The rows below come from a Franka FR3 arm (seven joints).
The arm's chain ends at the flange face. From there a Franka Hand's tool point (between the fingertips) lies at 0.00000 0.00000 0.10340 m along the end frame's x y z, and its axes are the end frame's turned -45 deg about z.
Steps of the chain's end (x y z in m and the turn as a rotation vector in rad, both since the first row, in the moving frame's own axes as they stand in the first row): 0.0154 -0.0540 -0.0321 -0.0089 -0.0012 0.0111; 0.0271 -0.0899 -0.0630 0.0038 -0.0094 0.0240
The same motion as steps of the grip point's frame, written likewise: 0.0483 -0.0267 -0.0321 -0.0054 -0.0071 0.0111; 0.0823 -0.0454 -0.0630 0.0093 -0.0040 0.0240
